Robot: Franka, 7 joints.
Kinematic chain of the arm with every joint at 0, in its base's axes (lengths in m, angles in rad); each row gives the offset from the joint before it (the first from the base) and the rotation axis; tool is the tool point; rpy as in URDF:
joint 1: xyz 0 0 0.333 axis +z
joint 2: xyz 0 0 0 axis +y
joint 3: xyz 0 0 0.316 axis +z
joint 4: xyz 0.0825 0 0 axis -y
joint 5: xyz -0.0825 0 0.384 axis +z
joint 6: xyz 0 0 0 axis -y
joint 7: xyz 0.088 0 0 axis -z
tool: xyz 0 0 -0.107 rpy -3.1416 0 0
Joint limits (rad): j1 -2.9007..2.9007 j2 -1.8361..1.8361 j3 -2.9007..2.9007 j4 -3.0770..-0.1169 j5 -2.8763..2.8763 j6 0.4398..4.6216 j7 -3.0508..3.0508
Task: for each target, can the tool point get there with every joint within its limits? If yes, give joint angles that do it. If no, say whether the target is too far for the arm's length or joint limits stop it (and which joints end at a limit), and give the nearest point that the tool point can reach.
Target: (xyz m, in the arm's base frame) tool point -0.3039 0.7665 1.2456
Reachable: no: too far | nearest point -0.2120 0.5346 0.9696 | short by 0.372 m
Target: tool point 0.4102 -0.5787 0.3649
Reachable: yes | joints 1.4316 -0.7539 -2.2693 -1.5997 1.4041 2.1453 -2.4322
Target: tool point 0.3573 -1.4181 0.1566
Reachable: no: too far | nearest point 0.2081 -0.8259 0.2303 | short by 0.615 m
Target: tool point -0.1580 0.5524 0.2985
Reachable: yes | joints 0.7421 0.6716 1.0403 -2.0688 1.3223 1.9213 -0.7535
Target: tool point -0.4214 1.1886 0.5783
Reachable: no: too far | nearest point -0.2814 0.7937 0.4968 | short by 0.427 m
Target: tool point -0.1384 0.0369 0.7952
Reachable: yes | joints -1.3057 -1.3449 -0.4024 -1.8298 0.4175 0.9255 -0.6680
